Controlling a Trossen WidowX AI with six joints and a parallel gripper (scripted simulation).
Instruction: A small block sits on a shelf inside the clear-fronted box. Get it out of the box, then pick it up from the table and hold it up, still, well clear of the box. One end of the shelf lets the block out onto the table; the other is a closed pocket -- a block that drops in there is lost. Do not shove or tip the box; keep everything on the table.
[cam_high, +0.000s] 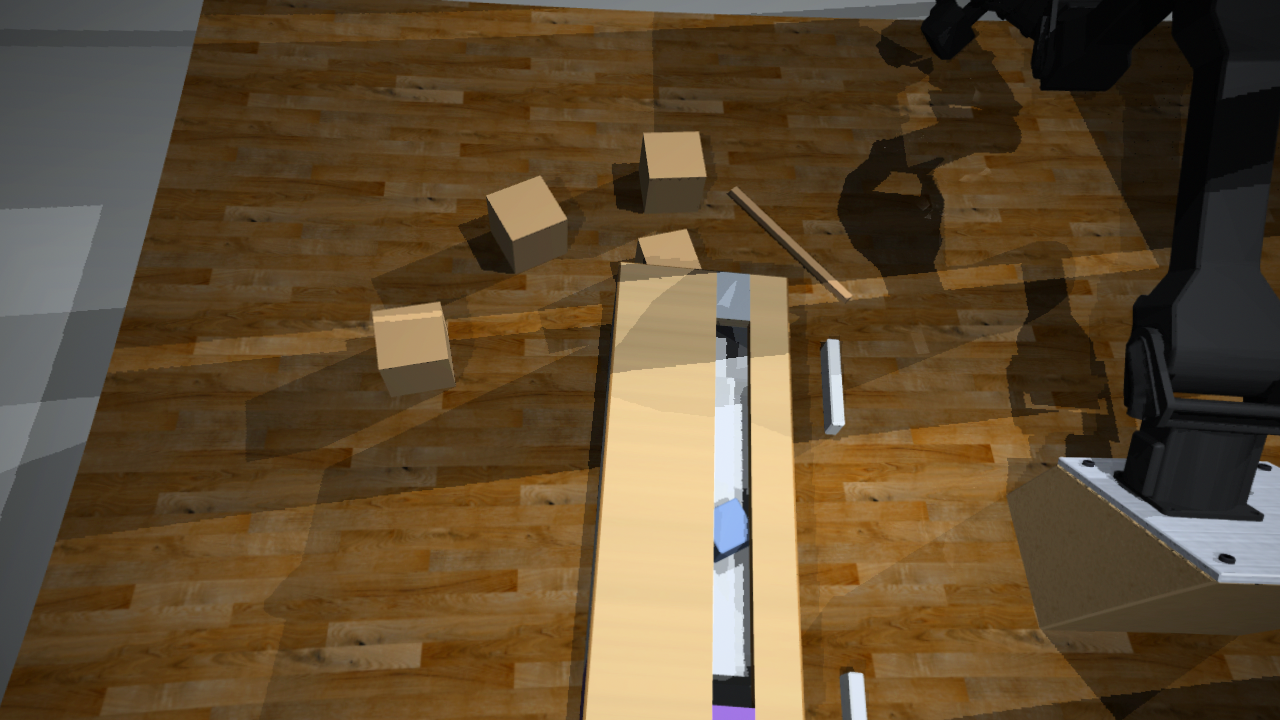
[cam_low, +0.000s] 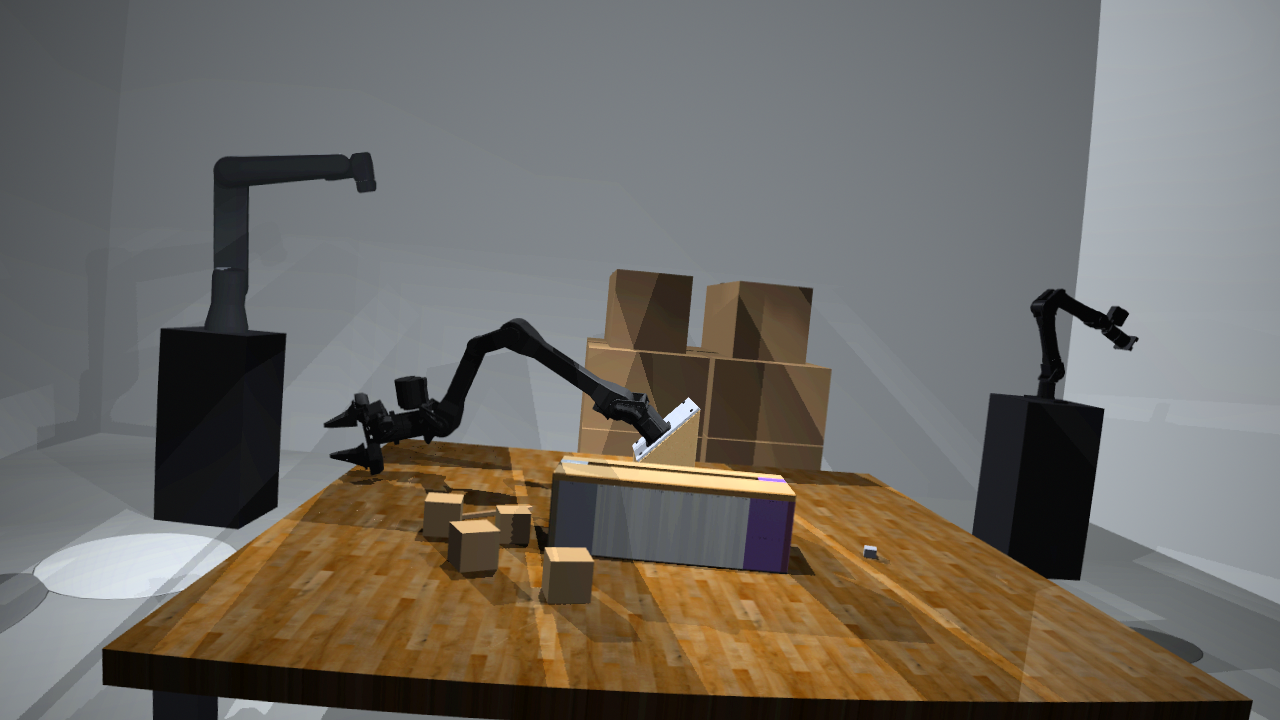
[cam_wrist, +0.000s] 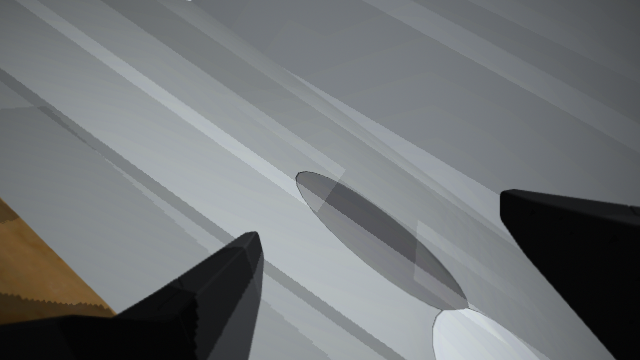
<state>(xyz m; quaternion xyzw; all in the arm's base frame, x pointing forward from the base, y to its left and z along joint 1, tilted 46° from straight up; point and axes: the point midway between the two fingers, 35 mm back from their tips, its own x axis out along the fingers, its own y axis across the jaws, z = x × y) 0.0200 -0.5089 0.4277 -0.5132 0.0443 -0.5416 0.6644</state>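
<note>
My gripper tip is 30 cm short of the small blue block, 72 cm to the right of it and 2 cm below it. Also, from my gripper tip: long box (29 cm ahead, 70 cm to the left); thin wooden stick (21 cm ahead, 39 cm to the left, 6 cm below); small grey piece (27 cm ahead, 107 cm to the left, 6 cm below).
</note>
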